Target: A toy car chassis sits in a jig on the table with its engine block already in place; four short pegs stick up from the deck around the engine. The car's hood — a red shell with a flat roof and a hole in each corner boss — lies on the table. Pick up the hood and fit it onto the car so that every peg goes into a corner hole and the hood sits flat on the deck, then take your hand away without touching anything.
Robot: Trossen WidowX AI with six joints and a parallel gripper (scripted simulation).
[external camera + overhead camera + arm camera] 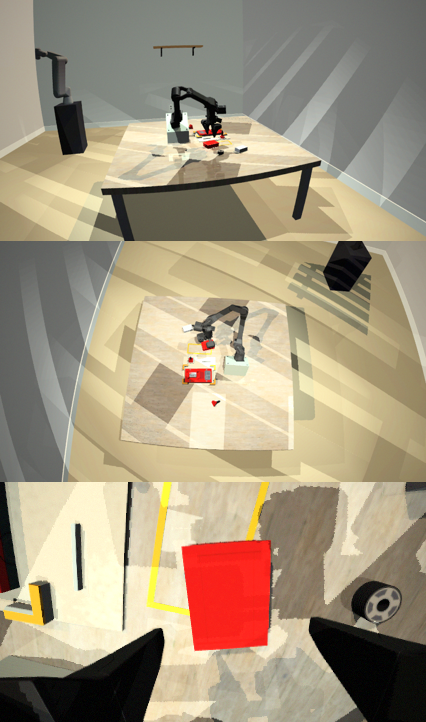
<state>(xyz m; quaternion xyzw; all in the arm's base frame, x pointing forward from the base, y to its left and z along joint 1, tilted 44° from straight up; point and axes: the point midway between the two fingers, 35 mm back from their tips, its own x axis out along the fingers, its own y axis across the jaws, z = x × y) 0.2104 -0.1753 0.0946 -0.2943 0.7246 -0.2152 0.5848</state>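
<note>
Now: the red hood 60 mm below my gripper tip. From my gripper tip the other things lie so: small wheel: 10 mm ahead, 150 mm to the right, 70 mm below; engine block: 130 mm ahead, 260 mm to the left, 50 mm below.
</note>
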